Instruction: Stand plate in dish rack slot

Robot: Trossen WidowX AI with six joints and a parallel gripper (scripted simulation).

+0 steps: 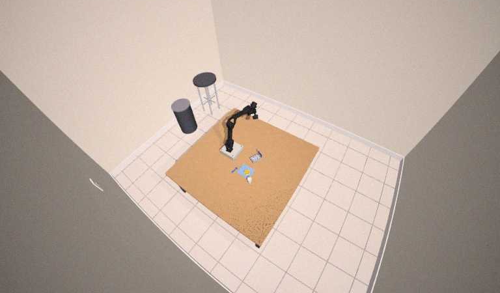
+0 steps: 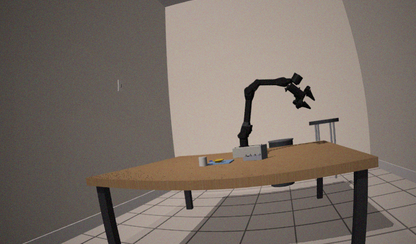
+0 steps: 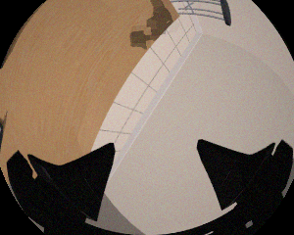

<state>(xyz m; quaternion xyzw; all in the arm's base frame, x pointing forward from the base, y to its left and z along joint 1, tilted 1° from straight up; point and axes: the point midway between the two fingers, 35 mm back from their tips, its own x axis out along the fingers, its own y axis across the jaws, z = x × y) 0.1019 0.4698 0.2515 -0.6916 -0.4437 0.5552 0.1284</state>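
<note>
Right now my gripper tip is 640 mm to the left of the small yellow plate, 270 mm above it and 210 mm short of it. The rest, counted from my gripper tip: white cup: 720 mm to the right, 280 mm ahead, 260 mm below; blue spoon: 670 mm to the right, 280 mm below, 70 mm ahead; grey dish rack: 430 mm to the right, 260 mm below, 210 mm ahead.
</note>
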